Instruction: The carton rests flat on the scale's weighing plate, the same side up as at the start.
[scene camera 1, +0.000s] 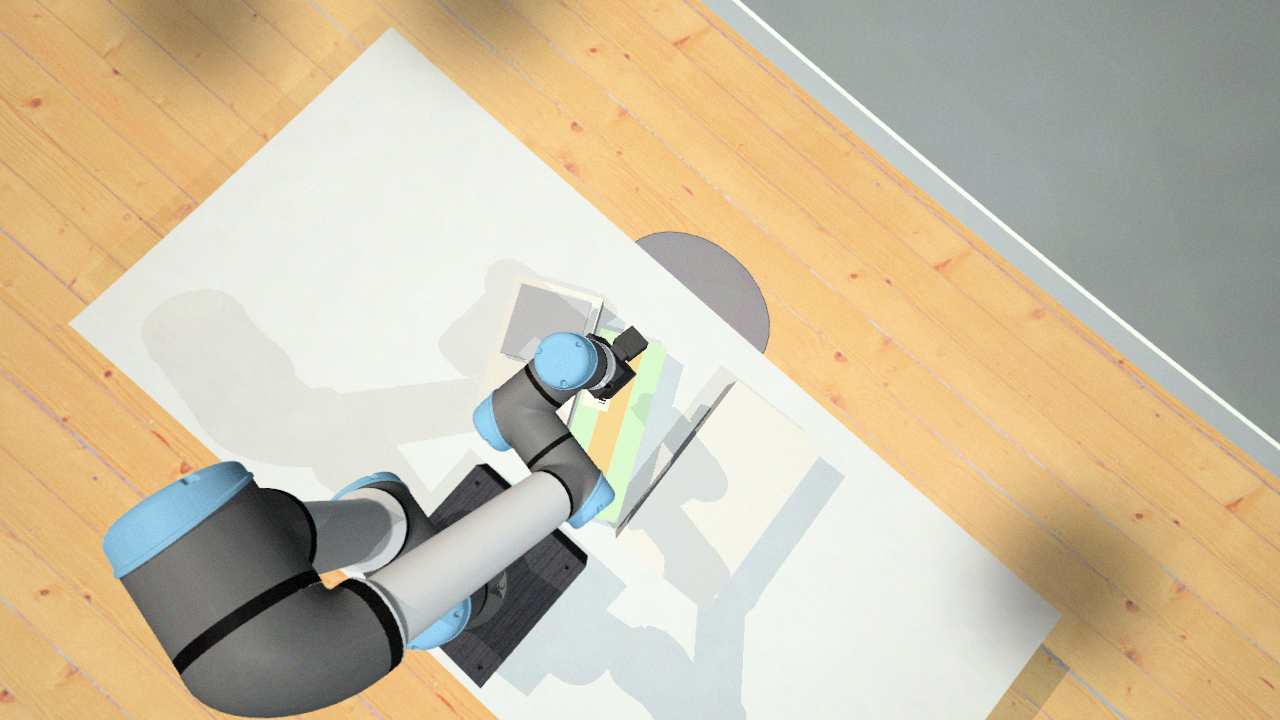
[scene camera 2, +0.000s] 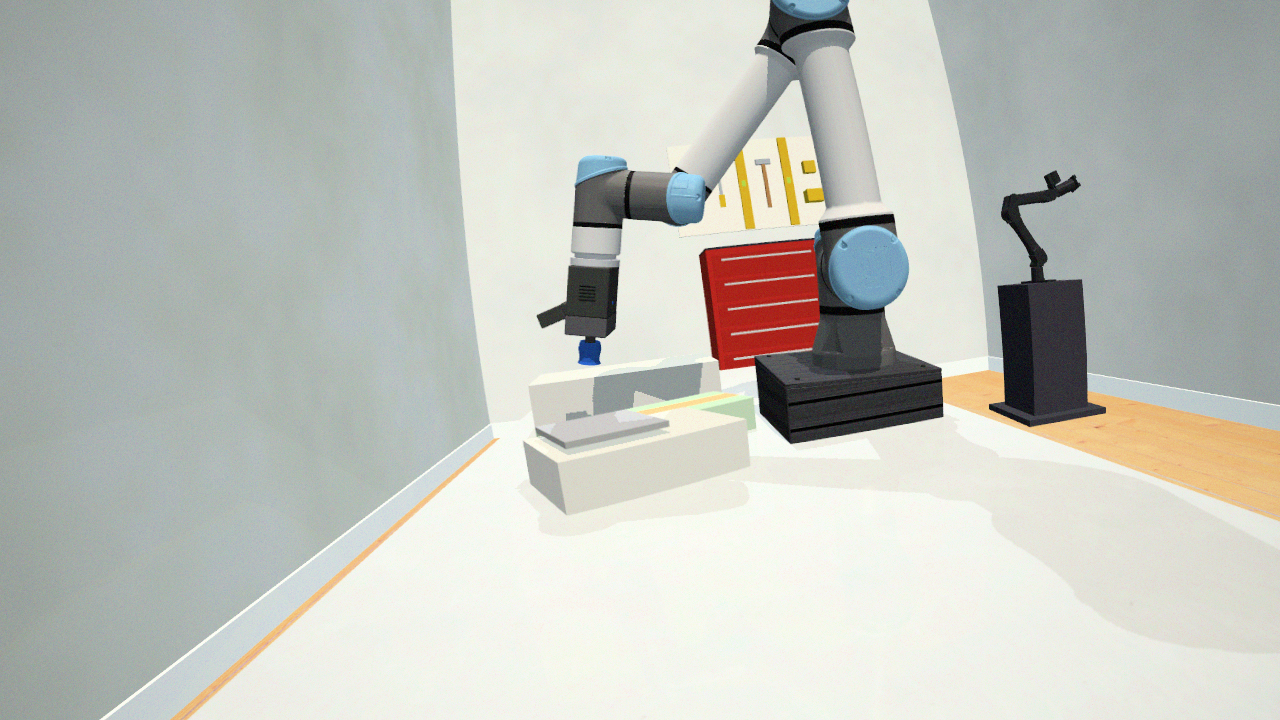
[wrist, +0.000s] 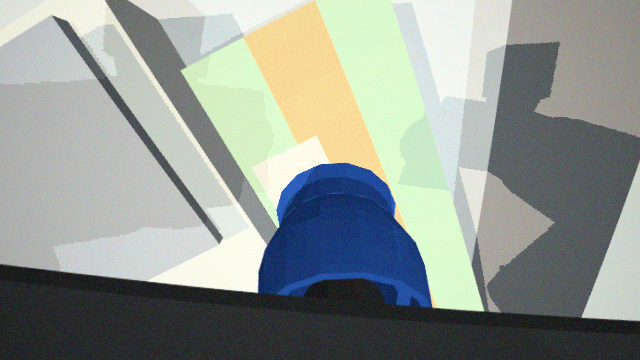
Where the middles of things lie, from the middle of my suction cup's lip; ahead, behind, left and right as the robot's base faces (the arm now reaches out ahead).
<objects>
I see my suction cup 60 mm past the pale green carton (scene camera 1: 609, 430), 60 mm to the left of it and 140 mm above it. The rest, counted from my suction cup: pale block (scene camera 1: 701, 516): 290 mm to the right, 110 mm below; then scale (scene camera 2: 583, 464): 70 mm behind, 120 mm to the left, 120 mm below.
</objects>
